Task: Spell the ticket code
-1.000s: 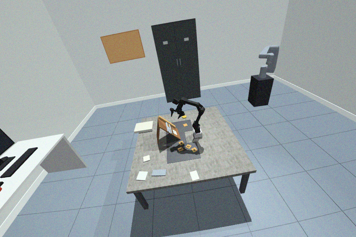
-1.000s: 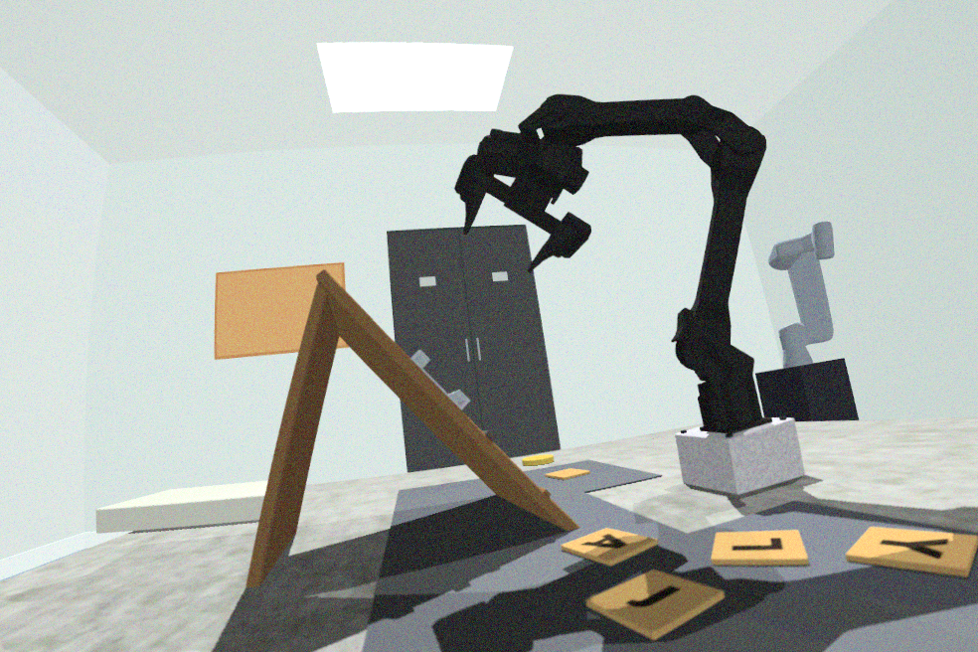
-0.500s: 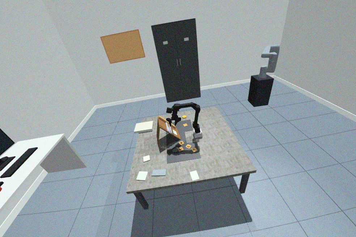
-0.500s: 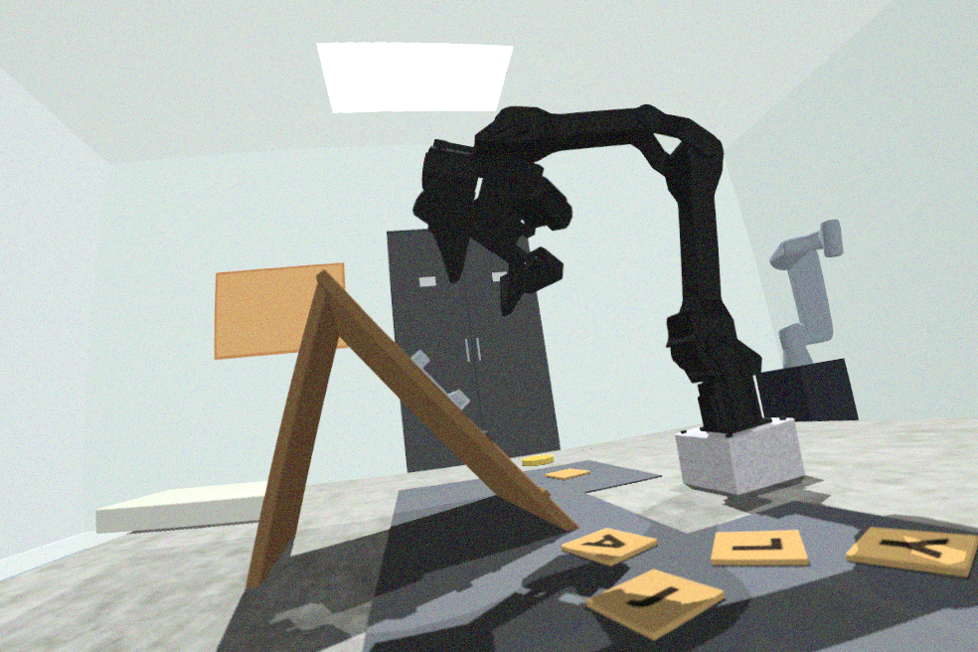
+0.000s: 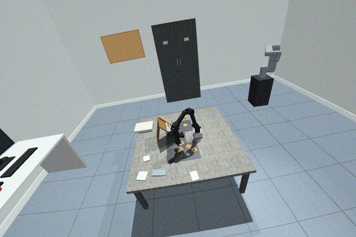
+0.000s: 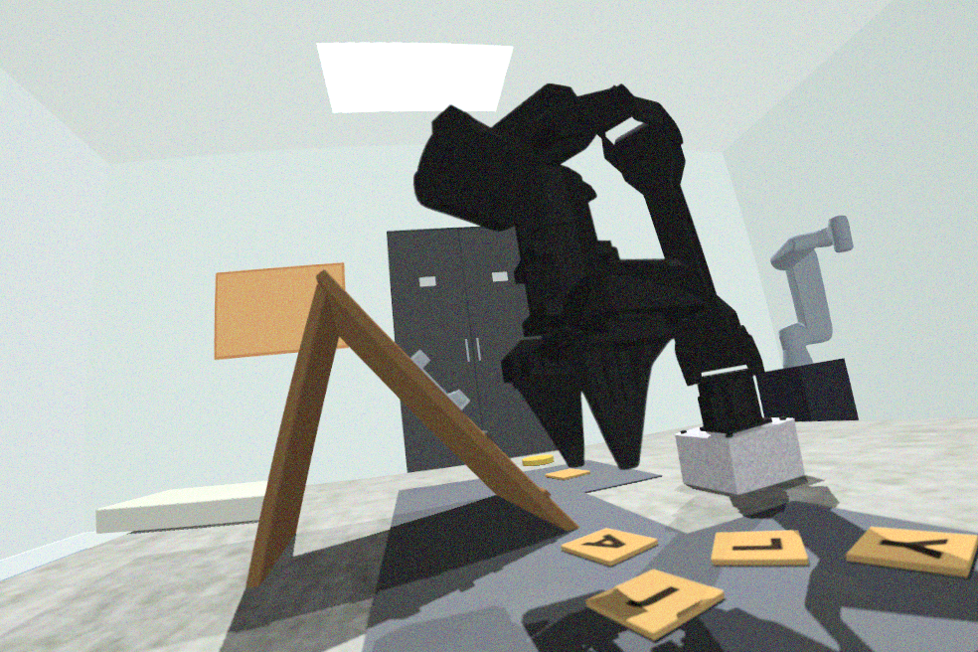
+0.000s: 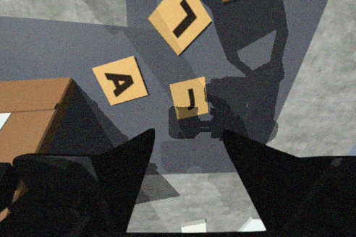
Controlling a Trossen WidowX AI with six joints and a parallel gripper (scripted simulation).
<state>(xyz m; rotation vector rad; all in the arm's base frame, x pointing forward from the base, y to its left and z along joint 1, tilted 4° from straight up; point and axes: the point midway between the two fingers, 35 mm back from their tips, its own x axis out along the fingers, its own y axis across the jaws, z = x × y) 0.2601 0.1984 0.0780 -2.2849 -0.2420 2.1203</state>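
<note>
Now: the j tile 20 mm behind my gripper tip, 10 mm to the left of it and 80 mm below it. Also, from my gripper tip: letter tile: 120 mm behind, 10 mm to the right, 80 mm below; dark mat: 60 mm behind, 190 mm to the right, 80 mm below; y tile: 180 mm behind, 50 mm to the left, 80 mm below.
</note>
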